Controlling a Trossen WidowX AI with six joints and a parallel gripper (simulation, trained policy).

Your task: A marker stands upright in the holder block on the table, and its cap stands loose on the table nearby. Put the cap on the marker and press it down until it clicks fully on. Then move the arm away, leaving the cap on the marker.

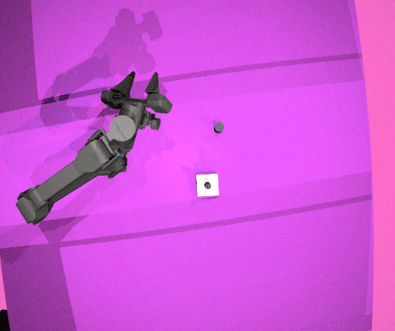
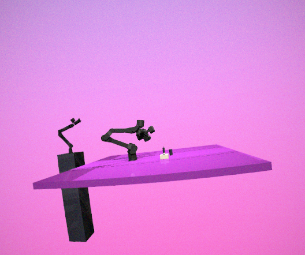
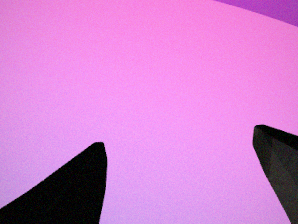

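Now: gripper tip 19 cm short of the dark cap, 18 cm above it and 14 cm to the left of it. Also, from my gripper tip: white holder block: 31 cm to the right, 19 cm below, 15 cm ahead.
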